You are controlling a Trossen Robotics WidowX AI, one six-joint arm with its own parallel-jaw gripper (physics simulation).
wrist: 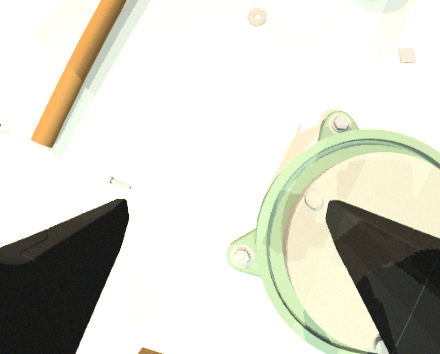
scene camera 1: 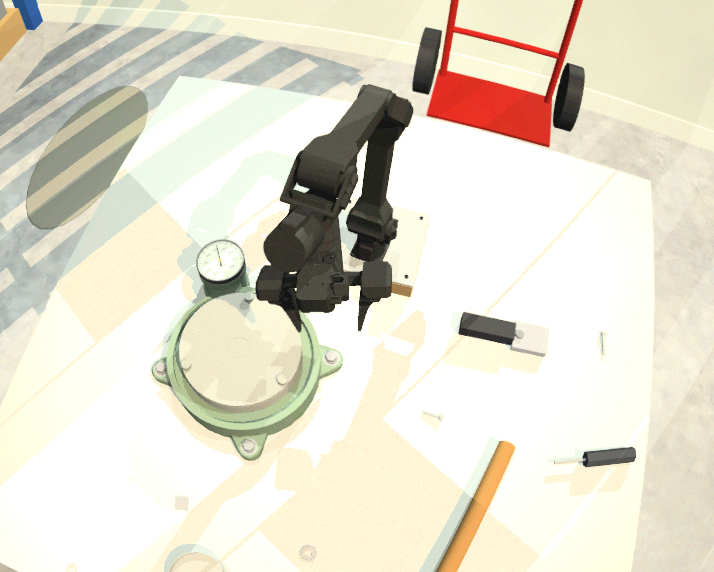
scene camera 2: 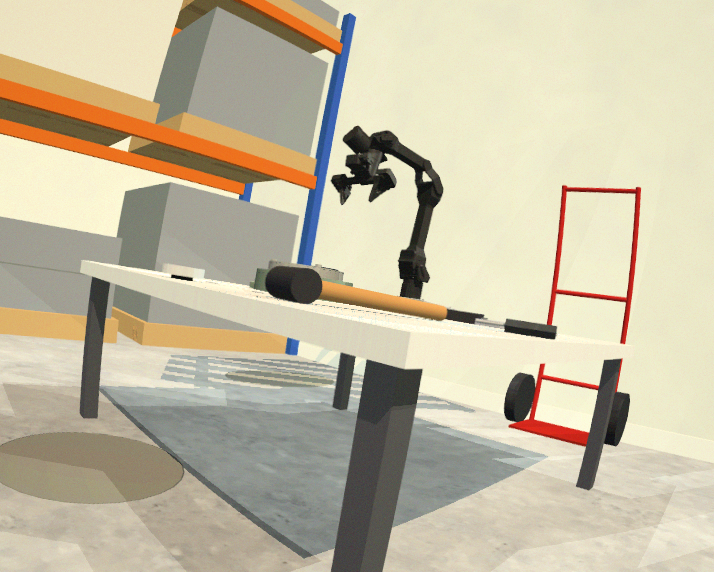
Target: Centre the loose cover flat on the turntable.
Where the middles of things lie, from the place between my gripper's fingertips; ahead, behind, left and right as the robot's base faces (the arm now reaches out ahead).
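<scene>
Screwdriver [scene camera 1: 595, 458]: from my hand, 53 cm to the left, 5 cm behind, 26 cm below. Wooden-handled hammer [scene camera 2: 302, 285]: from my hand, 30 cm to the left, 19 cm ahead, 25 cm below. Round cover [scene camera 1: 239, 354]: my gripper 20 cm above it, 17 cm to the left of it, 1 cm short of it.
</scene>
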